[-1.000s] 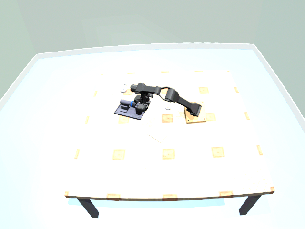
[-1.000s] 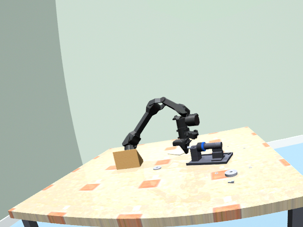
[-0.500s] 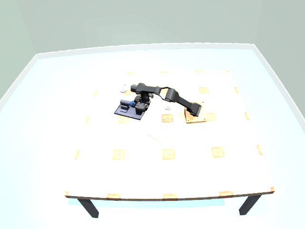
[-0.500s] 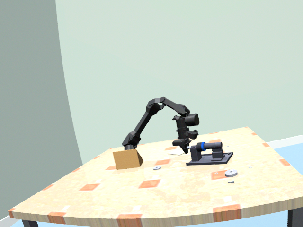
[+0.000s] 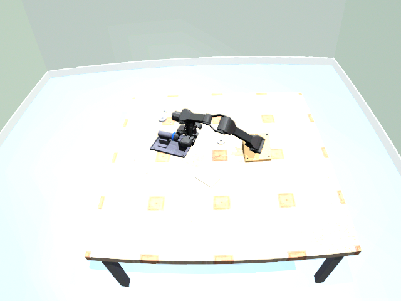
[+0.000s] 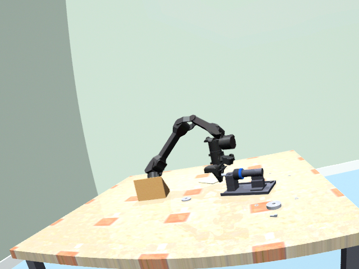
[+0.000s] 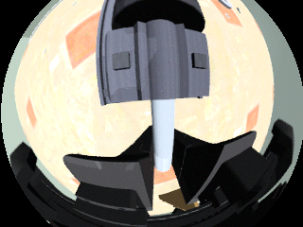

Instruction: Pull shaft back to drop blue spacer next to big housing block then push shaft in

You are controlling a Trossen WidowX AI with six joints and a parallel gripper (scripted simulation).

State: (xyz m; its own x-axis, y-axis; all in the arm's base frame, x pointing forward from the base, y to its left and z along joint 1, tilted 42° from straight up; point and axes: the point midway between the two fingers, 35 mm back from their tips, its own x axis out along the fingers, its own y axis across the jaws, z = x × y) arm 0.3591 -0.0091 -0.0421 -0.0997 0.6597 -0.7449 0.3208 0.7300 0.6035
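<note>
The steel shaft lies 7 cm ahead of my gripper tip, 3 cm above it and 2 cm to the right of it. The rest, counted from my gripper tip: dark spacer (9 cm ahead, 3 cm to the right, 3 cm above); pale sheet (21 cm to the left, 9 cm behind, 4 cm below); blue spacer (11 cm ahead, 4 cm to the right, 3 cm above).
</note>
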